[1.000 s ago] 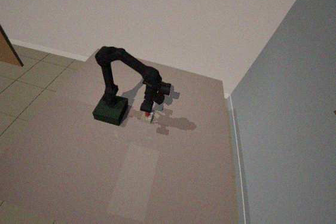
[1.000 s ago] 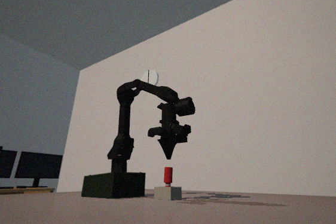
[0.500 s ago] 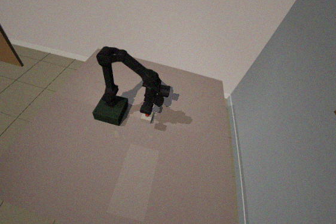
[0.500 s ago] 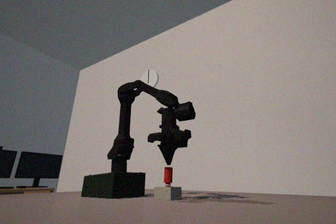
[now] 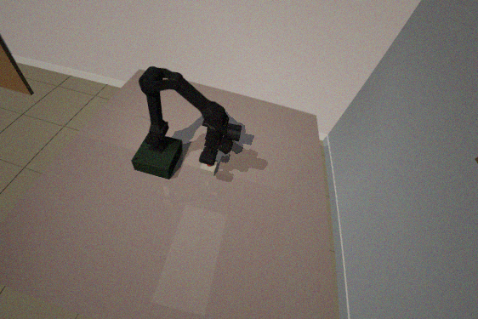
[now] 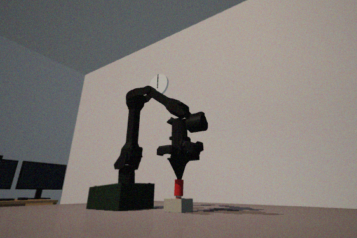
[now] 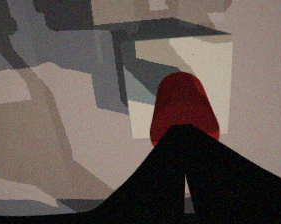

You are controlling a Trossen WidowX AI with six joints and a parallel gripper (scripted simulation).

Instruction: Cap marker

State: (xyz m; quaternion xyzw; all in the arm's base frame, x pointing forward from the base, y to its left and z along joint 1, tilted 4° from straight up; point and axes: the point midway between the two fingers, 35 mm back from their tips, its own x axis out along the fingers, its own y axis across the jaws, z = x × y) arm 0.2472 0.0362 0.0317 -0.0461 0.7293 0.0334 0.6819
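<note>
My gripper tip is 20 mm above the red cap. From my gripper tip the other things lie so: red marker (30 mm below); then pale holder block (80 mm below).
</note>
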